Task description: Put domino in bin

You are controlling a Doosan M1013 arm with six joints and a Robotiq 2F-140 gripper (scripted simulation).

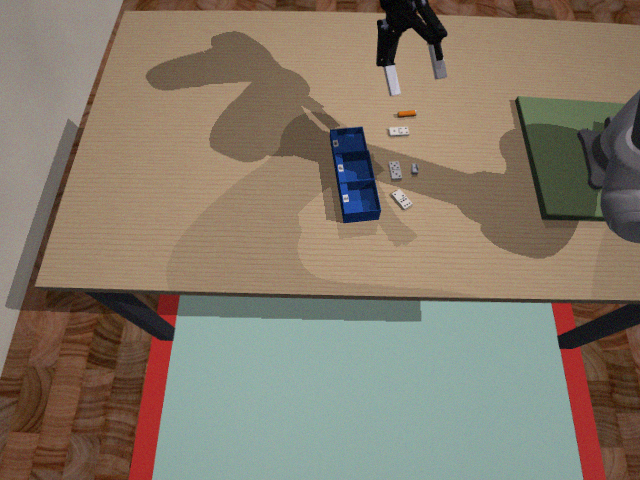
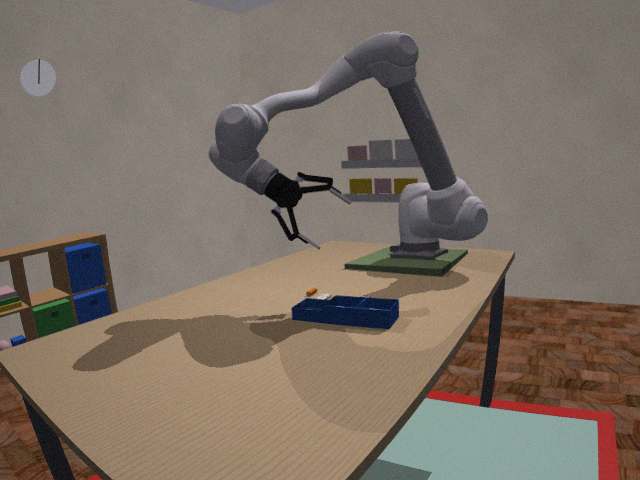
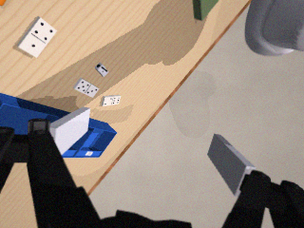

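My gripper is now 110 mm short of the blue three-compartment bin, 110 mm to the right of it and 190 mm above it. Also, from my hand: orange piece (20 mm behind, 100 mm to the right, 210 mm below); then grey piece (40 mm behind, 70 mm to the left, 210 mm below).
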